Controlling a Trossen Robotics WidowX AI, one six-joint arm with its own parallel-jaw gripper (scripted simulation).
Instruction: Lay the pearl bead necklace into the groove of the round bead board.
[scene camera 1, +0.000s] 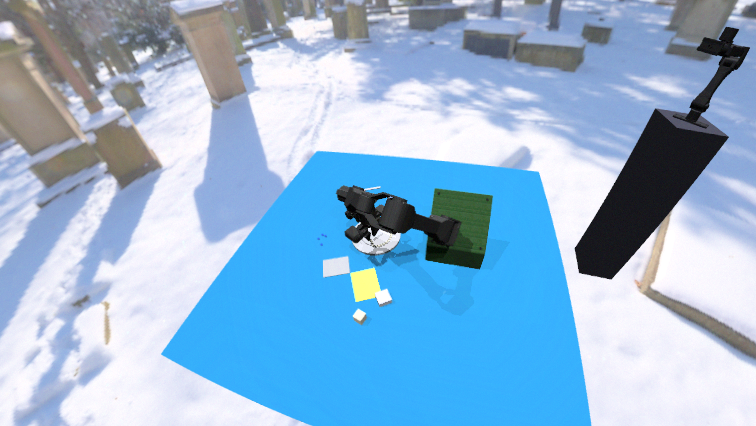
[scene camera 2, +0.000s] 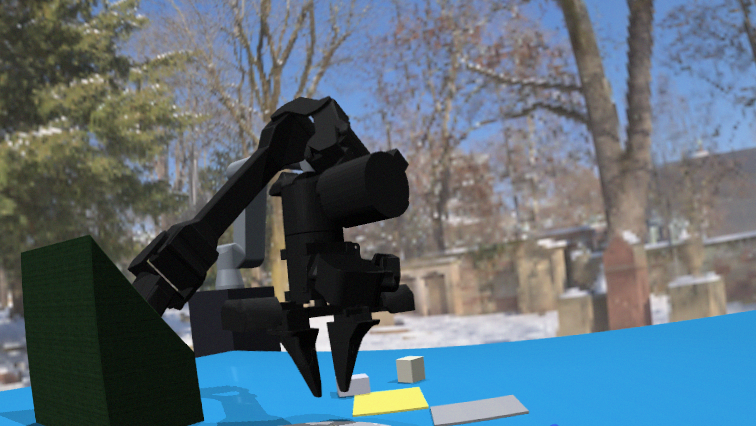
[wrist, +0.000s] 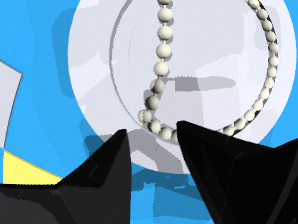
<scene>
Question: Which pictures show the gripper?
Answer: Scene camera 1, scene camera 2 and the wrist view: all of them.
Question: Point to the gripper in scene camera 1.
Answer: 371, 238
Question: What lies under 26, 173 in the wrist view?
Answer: A yellow tile.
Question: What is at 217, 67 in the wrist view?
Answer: A round white bead board.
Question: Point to the gripper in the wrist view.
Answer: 152, 133
</scene>
